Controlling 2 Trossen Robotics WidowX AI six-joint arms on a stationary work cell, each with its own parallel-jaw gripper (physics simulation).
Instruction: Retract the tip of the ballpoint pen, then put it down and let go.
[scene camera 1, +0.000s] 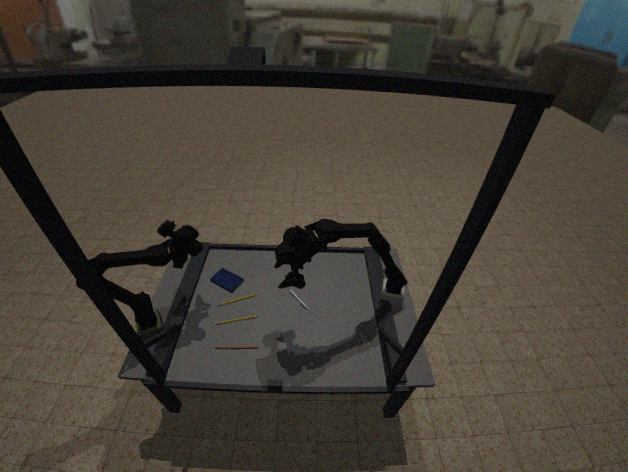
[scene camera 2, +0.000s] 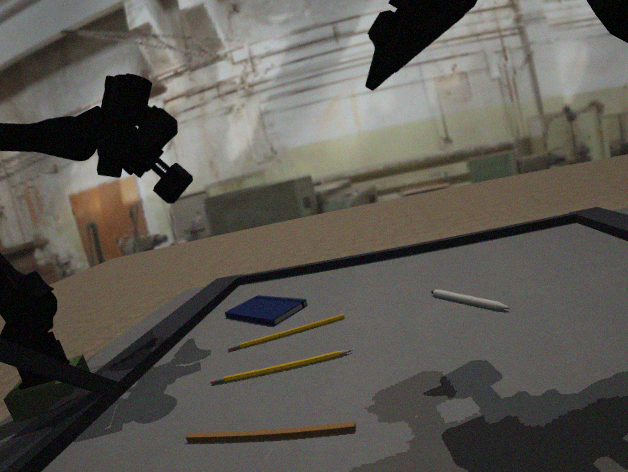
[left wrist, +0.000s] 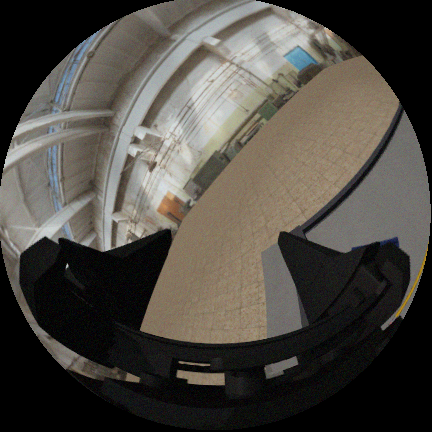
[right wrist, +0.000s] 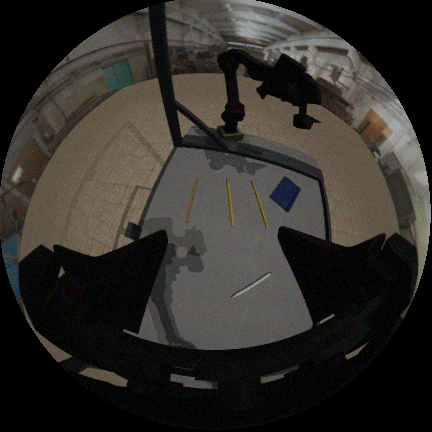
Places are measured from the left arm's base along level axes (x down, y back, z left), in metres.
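Pixels of known places: left gripper, fingertip midpoint: (scene camera 2: 158, 163) (left wrist: 226, 236) (right wrist: 320, 109); right gripper, fingertip midpoint: (scene camera 1: 277, 277) (scene camera 2: 378, 80) (right wrist: 223, 234); left arm's base, link origin: (scene camera 1: 148, 322) (right wrist: 229, 129); right arm's base, link origin: (scene camera 1: 393, 288).
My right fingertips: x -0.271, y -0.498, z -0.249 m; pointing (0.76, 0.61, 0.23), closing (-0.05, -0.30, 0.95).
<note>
Ahead of a thing's pixels: the offset from my right fingertips to its top centre. Level surfaces: height alone.
The white ballpoint pen {dx +0.298, dy -0.134, dz +0.078 m} (scene camera 1: 298, 299) (scene camera 2: 469, 300) (right wrist: 251, 285) lies flat on the grey table {dx +0.311 m} (scene camera 1: 340, 274), angled, right of the table's middle in scene camera 1. Its narrow end points to the lower right in scene camera 2; whether the tip is out is too small to tell. My right gripper (right wrist: 223, 234) is open and empty, above the table; the pen shows below and between its fingers in the right wrist view. My left gripper (left wrist: 226, 236) is open and empty, raised near the table's left edge in scene camera 1, far from the pen.
A blue notebook {dx +0.299, dy +0.118, dz +0.346 m} (scene camera 1: 226, 280) (scene camera 2: 266, 310) (right wrist: 285, 194) lies at the back left in scene camera 1. Two yellow pencils {dx +0.304, dy +0.114, dz +0.210 m} (scene camera 1: 237, 299) {dx +0.302, dy +0.152, dz +0.110 m} (scene camera 1: 236, 320) and an orange-brown stick {dx +0.304, dy +0.203, dz -0.012 m} (scene camera 1: 236, 347) (scene camera 2: 271, 433) lie in front of it. Dark frame posts (scene camera 1: 467, 233) rise beside the table.
</note>
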